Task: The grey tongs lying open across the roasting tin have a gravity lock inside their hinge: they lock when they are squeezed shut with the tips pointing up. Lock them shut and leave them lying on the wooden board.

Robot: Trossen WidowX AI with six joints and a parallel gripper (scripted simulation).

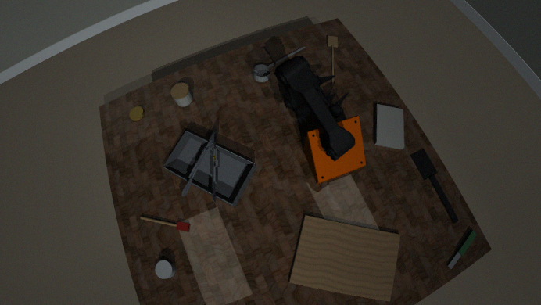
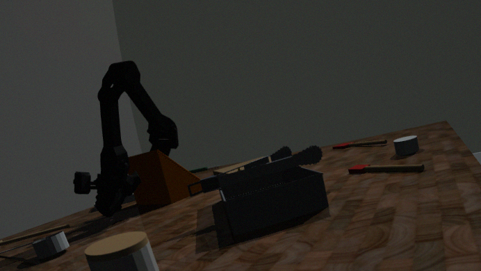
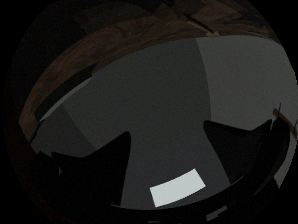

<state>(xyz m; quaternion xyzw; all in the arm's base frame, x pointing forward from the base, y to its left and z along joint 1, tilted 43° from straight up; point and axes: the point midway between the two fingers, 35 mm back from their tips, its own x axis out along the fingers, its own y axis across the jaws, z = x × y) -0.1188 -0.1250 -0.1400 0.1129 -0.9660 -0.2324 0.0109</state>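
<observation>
The grey roasting tin lies 580 mm ahead of my gripper tip, 90 mm to the left of it and 90 mm below it. Round my gripper tip: white block (190 mm to the left, 150 mm behind, 110 mm below); black spatula (480 mm to the left, 220 mm behind, 120 mm below); wooden board (580 mm to the left, 240 mm ahead, 110 mm below).
</observation>
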